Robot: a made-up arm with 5 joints. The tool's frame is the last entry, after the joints.
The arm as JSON. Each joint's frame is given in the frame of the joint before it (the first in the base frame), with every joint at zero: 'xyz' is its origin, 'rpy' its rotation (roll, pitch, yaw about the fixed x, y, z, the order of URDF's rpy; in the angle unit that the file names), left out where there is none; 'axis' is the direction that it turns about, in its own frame. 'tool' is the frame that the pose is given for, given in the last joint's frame.
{
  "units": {
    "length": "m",
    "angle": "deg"
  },
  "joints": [
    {
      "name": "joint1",
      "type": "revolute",
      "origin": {
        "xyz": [
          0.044,
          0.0,
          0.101
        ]
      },
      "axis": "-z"
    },
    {
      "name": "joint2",
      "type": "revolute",
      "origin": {
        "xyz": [
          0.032,
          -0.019,
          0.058
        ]
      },
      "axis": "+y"
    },
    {
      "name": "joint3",
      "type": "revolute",
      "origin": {
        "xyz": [
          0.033,
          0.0,
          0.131
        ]
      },
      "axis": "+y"
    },
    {
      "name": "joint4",
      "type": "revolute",
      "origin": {
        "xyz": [
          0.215,
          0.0,
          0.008
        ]
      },
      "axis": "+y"
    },
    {
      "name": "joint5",
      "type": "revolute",
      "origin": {
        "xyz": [
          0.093,
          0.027,
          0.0
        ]
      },
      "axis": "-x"
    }
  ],
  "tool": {
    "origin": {
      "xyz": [
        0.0,
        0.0,
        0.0
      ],
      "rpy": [
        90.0,
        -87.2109,
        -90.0
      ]
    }
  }
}
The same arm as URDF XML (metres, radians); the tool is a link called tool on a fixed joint. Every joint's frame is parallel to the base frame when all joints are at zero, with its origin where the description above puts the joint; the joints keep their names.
<robot name="arm">
<link name="base_link"/>
<link name="link1"/>
<link name="link2"/>
<link name="link3"/>
<link name="link4"/>
<link name="link5"/>
<link name="tool"/>
<joint name="joint1" type="continuous"><parent link="base_link"/><child link="link1"/><origin xyz="0.044 0 0.101"/><axis xyz="0 0 -1"/></joint>
<joint name="joint2" type="continuous"><parent link="link1"/><child link="link2"/><origin xyz="0.032 -0.019 0.058"/><axis xyz="0 1 0"/></joint>
<joint name="joint3" type="continuous"><parent link="link2"/><child link="link3"/><origin xyz="0.033 0 0.131"/><axis xyz="0 1 0"/></joint>
<joint name="joint4" type="continuous"><parent link="link3"/><child link="link4"/><origin xyz="0.215 0 0.008"/><axis xyz="0 1 0"/></joint>
<joint name="joint5" type="continuous"><parent link="link4"/><child link="link5"/><origin xyz="0.093 0.027 0"/><axis xyz="-1 0 0"/></joint>
<joint name="tool_joint" type="fixed"><parent link="link5"/><child link="tool"/><origin xyz="0 0 0" rpy="1.5708 -1.5221 -1.5708"/></joint>
</robot>

